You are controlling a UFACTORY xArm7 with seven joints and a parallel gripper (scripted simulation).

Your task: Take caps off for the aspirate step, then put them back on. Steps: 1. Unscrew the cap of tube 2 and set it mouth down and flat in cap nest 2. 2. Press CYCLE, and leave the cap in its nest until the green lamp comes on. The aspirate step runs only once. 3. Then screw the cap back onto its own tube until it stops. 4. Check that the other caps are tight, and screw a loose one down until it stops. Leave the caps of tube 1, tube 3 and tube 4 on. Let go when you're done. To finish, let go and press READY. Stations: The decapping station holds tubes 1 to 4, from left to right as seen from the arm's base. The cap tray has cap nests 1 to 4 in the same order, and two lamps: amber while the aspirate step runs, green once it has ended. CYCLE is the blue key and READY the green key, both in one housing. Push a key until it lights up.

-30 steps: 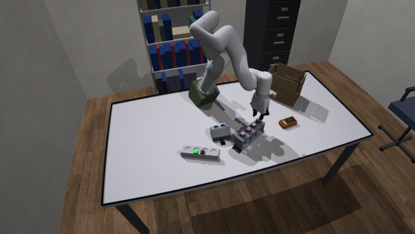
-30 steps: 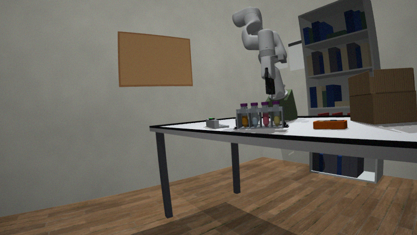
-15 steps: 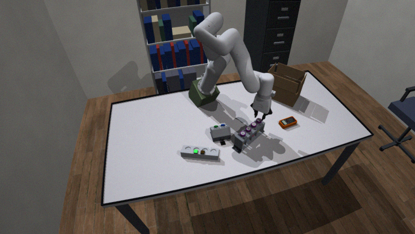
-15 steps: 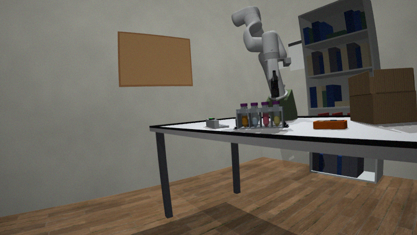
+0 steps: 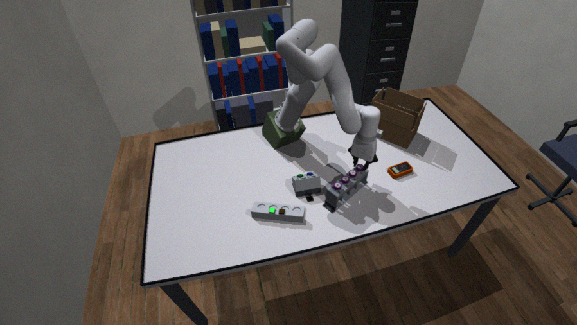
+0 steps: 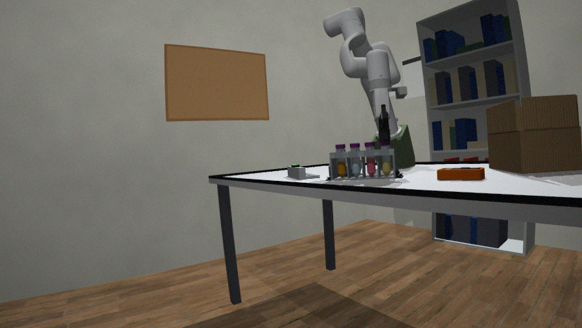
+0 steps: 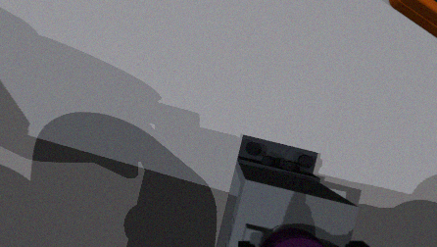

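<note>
The cap marked 1 is 20 mm below my hand. From my hand the other things lie so: blue key (100 mm behind, 200 mm to the right, 70 mm below); then key housing (90 mm behind, 230 mm to the right, 80 mm below); then green key (110 mm behind, 240 mm to the right, 70 mm below).
</note>
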